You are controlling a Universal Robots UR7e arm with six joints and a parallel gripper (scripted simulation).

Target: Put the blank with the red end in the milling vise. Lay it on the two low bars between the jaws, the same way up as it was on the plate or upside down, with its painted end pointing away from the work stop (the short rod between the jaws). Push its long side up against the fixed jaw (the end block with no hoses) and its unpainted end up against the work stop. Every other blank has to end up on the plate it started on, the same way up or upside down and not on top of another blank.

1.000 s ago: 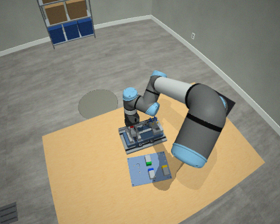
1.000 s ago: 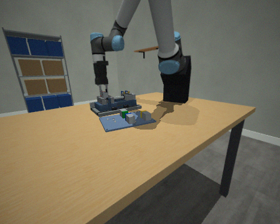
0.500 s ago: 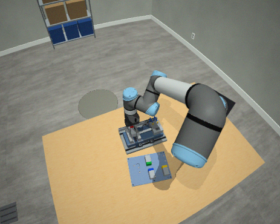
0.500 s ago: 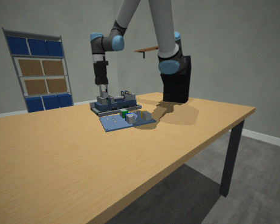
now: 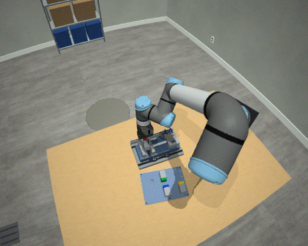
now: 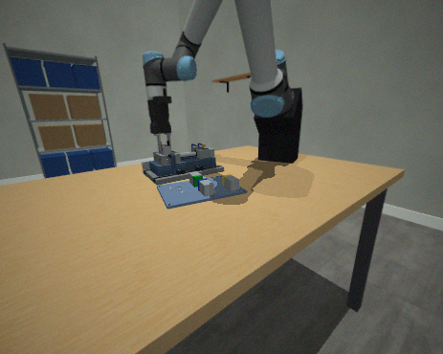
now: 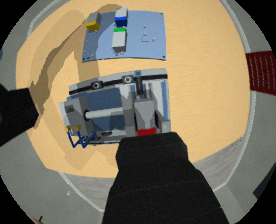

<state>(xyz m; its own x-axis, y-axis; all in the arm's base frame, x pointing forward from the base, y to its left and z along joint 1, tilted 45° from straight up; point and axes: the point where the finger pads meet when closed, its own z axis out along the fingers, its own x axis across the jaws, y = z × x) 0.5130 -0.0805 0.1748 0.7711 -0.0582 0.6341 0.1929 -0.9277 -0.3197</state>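
The red-ended blank lies 20 mm below my hand. From my hand the other things lie so: green-ended blank (180 mm to the left, 100 mm below, 80 mm behind); milling vise (90 mm below, 70 mm behind, 10 mm to the right); plate (220 mm to the left, 120 mm below, 80 mm behind).
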